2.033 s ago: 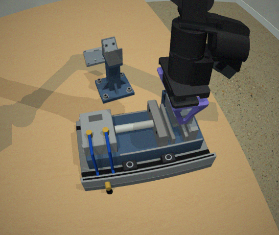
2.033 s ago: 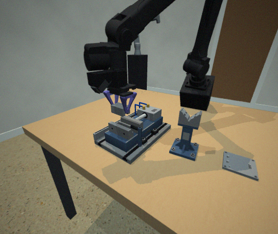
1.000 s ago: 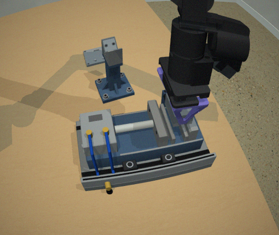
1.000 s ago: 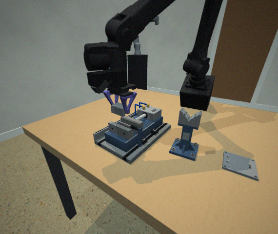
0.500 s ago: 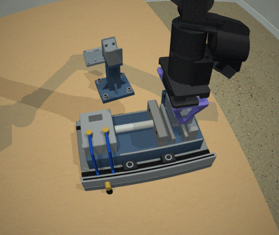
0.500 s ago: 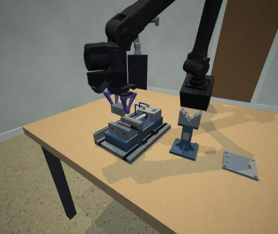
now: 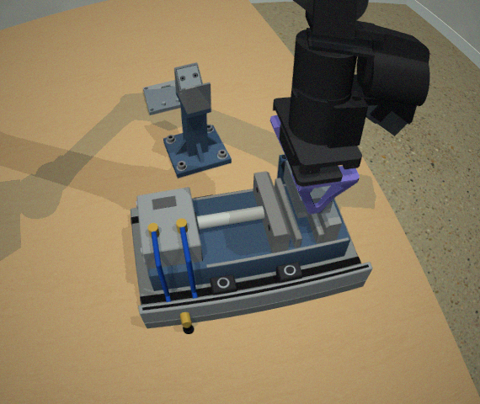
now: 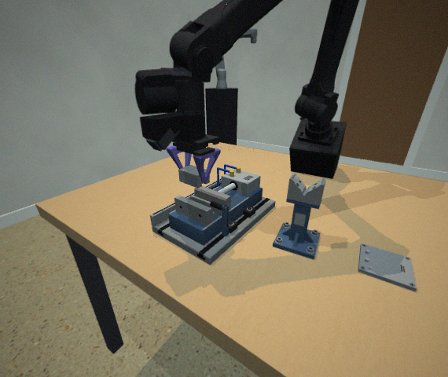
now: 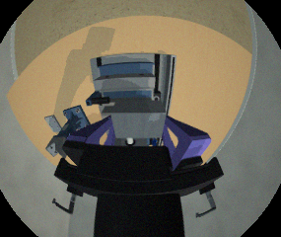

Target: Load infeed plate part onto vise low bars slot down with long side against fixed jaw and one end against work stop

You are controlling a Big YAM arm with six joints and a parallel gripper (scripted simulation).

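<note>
Right now the grey part is 10 mm below my hand. From my hand the other things lie so: fixed jaw 30 mm ahead, 20 mm to the left, 70 mm below; black work stop 70 mm to the left, 50 mm below; moving jaw 30 mm behind, 20 mm to the left, 70 mm below.
</note>
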